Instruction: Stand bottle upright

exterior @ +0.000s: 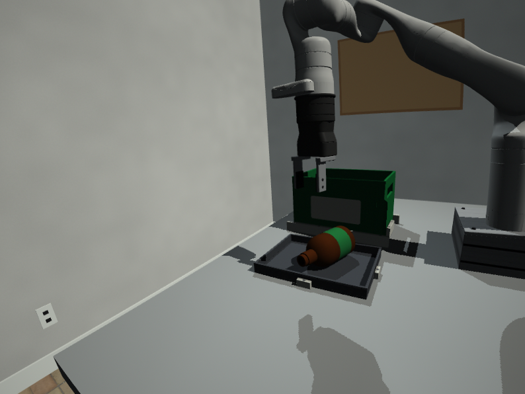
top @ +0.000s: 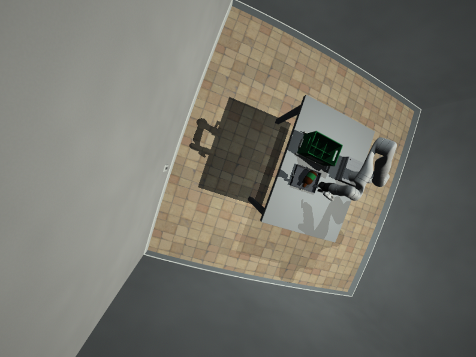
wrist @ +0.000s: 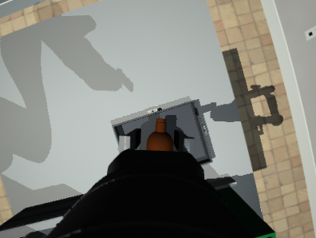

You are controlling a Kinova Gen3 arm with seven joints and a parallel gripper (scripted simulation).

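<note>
Right now the brown bottle is 170 mm below my hand and 50 mm to the right of it. From my hand the other things lie so: green crate: 310 mm to the right, 130 mm below, 80 mm ahead; then black tray: 200 mm below, 50 mm to the right, 10 mm ahead.
</note>
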